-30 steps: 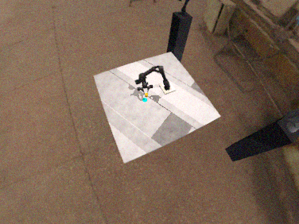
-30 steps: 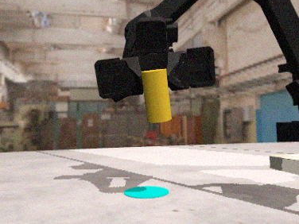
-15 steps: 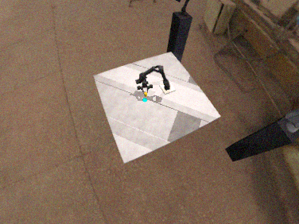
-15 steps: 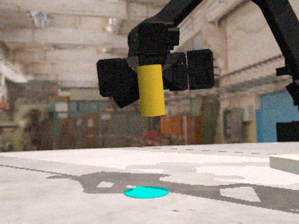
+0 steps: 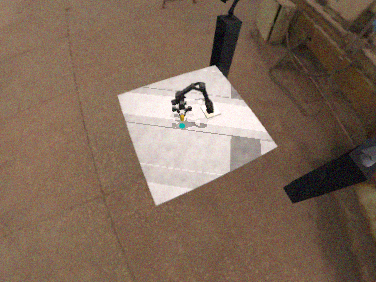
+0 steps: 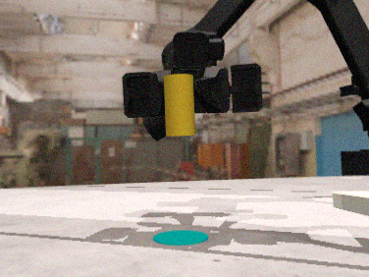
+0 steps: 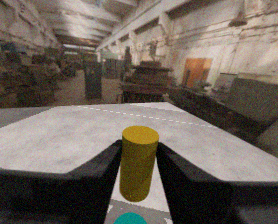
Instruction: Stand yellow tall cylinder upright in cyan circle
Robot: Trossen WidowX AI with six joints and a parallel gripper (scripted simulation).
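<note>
The cyan circle lies 160 mm below my gripper tip. The rest, counted from my gripper tip: yellow tall cylinder: 20 mm below.
</note>
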